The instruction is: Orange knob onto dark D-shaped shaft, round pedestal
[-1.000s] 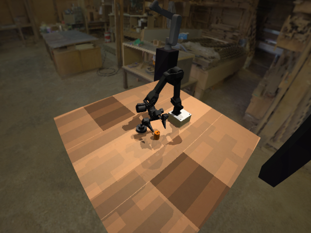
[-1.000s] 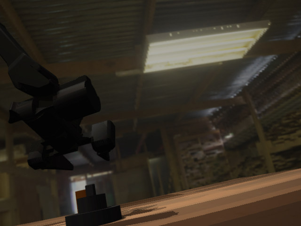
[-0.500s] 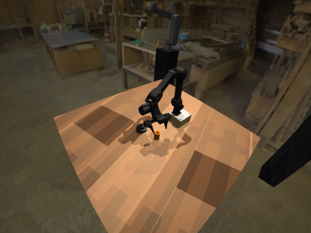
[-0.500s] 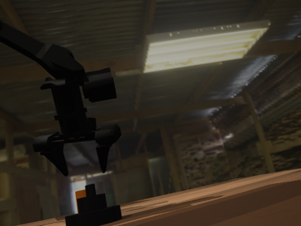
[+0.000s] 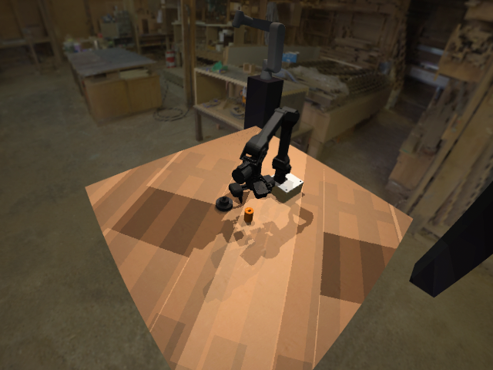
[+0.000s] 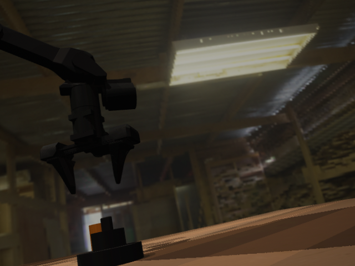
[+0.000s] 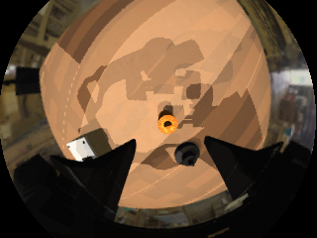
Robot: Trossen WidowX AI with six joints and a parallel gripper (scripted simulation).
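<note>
The orange knob lies 9 cm below my gripper tip. Also, from my gripper tip: pedestal (14 cm to the right, 9 cm below, 2 cm ahead).
</note>
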